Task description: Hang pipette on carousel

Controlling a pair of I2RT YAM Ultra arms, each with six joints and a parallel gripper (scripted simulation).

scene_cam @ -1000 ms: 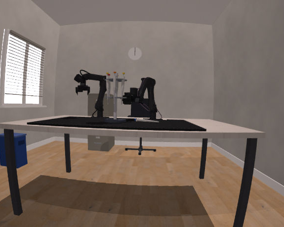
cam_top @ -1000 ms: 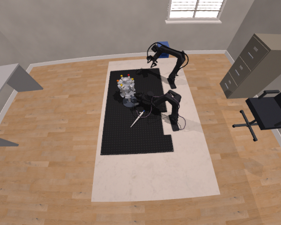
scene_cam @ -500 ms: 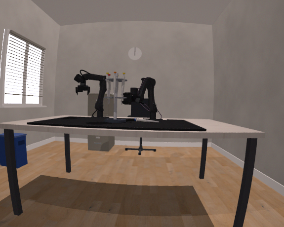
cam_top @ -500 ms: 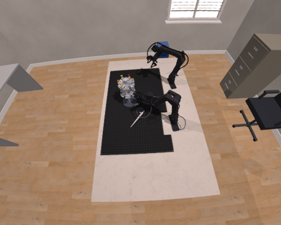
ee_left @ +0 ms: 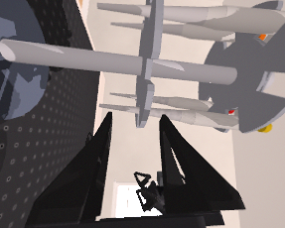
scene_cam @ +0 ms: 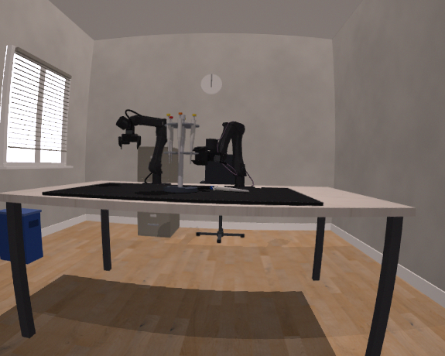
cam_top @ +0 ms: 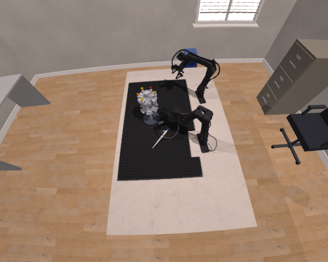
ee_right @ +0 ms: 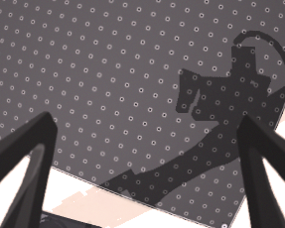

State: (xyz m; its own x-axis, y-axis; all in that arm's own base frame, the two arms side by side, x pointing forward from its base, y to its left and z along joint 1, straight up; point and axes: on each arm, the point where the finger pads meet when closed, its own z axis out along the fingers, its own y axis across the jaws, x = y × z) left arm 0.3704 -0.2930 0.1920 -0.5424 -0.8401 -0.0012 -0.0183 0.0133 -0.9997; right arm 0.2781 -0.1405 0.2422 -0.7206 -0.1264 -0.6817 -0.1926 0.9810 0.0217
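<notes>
The hand pipette lies 20 mm behind my left hand, 180 mm to the left of it and 170 mm below it.
</notes>
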